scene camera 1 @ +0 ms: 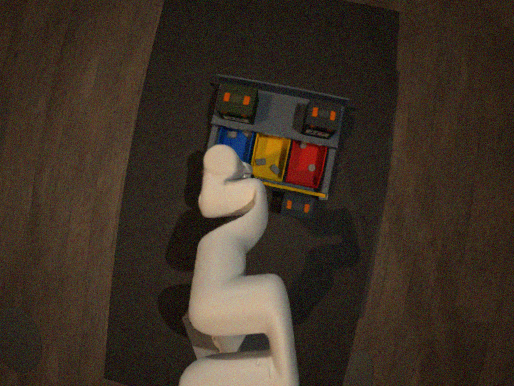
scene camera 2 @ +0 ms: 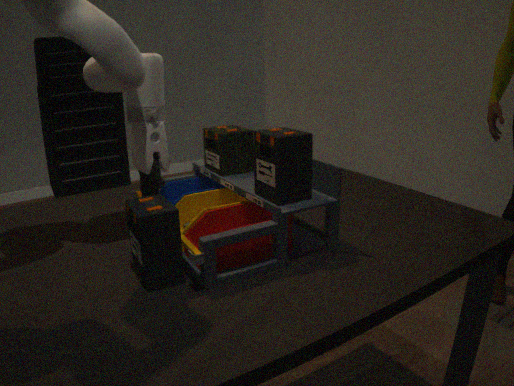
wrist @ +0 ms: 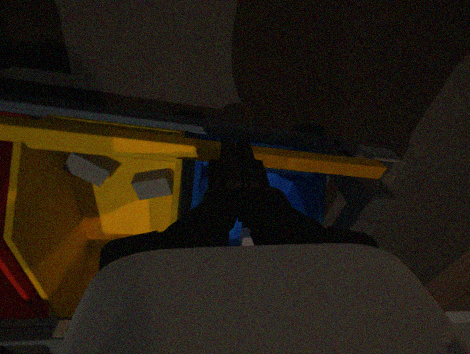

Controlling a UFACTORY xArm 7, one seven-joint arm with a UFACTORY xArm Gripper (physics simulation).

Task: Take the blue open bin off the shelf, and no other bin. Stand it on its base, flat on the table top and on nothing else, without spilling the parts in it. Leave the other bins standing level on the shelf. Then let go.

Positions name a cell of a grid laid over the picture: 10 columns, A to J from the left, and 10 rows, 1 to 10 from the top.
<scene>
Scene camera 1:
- blue bin: E4
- yellow bin: F4
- red bin: F5
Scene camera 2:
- blue bin: D5
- yellow bin: D6
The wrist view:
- blue bin: G6
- yellow bin: B7
</scene>
